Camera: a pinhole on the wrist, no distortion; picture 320 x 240 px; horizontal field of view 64.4 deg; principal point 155.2 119.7 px. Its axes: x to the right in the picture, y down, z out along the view. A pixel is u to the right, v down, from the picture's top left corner.
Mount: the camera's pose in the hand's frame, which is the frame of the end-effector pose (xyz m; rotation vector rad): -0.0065 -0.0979 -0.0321 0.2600 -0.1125 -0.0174
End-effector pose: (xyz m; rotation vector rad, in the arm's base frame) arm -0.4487 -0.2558 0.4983 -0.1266 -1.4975 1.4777
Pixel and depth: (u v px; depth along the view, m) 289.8 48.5 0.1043
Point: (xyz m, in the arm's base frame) -0.4289 -0.3170 0.6580
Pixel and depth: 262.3 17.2 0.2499
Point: -0.4730 -0.4110 0.7923
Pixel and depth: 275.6 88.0 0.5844
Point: -0.7397 -0.5820 0.9967
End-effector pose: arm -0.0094 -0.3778 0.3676 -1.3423 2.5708 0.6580
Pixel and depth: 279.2 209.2 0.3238
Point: -0.0321 -0.3515 0.0164
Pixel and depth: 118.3 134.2 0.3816
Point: 0.1736 -0.2345 0.0542
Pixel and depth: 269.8 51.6 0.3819
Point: 0.1460 -0.4677 -0.0558
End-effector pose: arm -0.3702 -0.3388 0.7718 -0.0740 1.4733 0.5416
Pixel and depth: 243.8 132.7 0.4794
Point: 0.1256 -0.3170 0.6690
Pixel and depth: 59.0 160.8 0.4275
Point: 0.0308 -0.3822 0.9848
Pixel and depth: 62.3 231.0 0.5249
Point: 0.1009 -0.2300 1.0753
